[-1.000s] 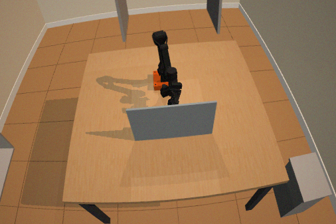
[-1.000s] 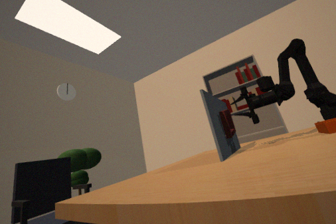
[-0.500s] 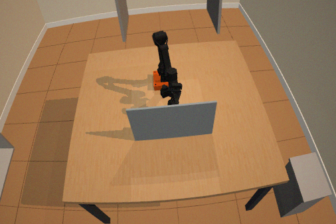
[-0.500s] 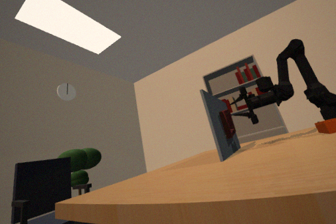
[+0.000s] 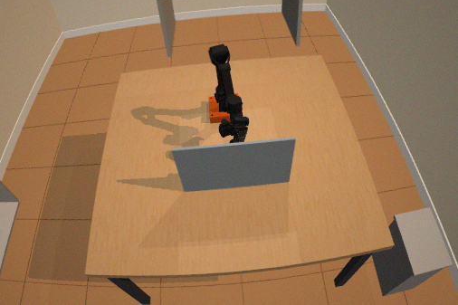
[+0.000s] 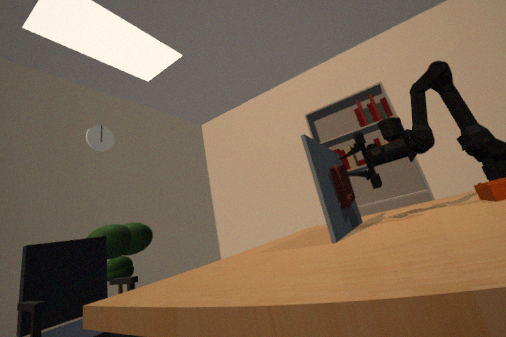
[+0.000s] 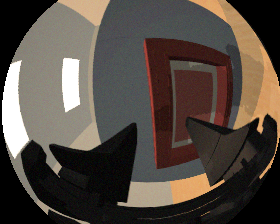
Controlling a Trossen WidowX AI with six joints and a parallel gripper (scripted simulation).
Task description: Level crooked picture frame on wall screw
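Right now the dark red picture frame is 50 mm below my gripper tip, 20 mm ahead of it and 10 mm to the right of it. Round my gripper tip: grey wall panel: 60 mm below, 40 mm ahead, 20 mm to the right.
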